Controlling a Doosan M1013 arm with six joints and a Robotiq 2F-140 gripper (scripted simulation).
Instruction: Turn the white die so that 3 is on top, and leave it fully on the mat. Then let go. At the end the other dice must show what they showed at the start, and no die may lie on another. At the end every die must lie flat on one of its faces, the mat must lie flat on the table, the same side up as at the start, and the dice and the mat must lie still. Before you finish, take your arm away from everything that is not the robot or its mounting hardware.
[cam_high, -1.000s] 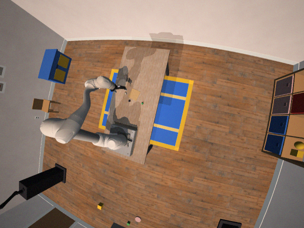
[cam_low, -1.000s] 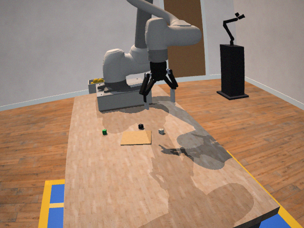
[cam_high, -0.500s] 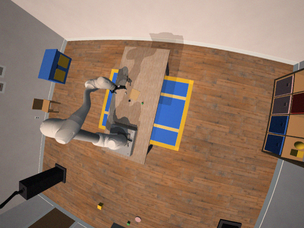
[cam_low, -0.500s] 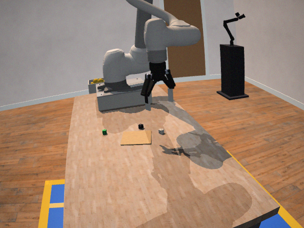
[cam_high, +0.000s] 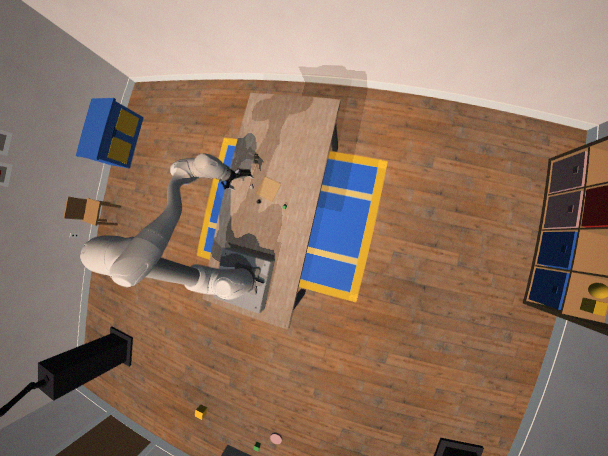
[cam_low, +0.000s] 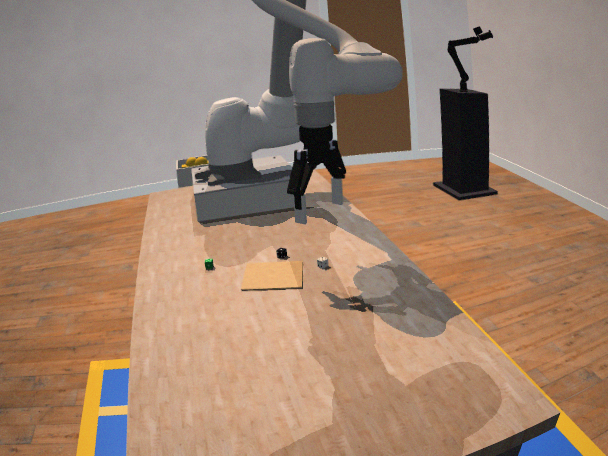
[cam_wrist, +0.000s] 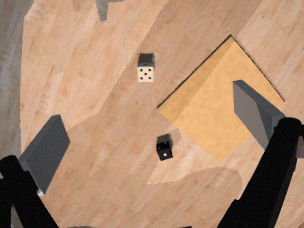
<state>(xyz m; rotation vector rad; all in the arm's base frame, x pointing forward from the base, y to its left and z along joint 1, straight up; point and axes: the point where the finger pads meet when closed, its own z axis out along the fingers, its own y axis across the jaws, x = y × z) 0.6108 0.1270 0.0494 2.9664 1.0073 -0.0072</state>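
Now: the white die 14 cm below my hand. The rest, counted from my hand: black die 14 cm below, 10 cm behind, 8 cm to the right; then tan mat 14 cm below, 13 cm to the right; then green die 27 cm to the right, 14 cm below, 10 cm behind.
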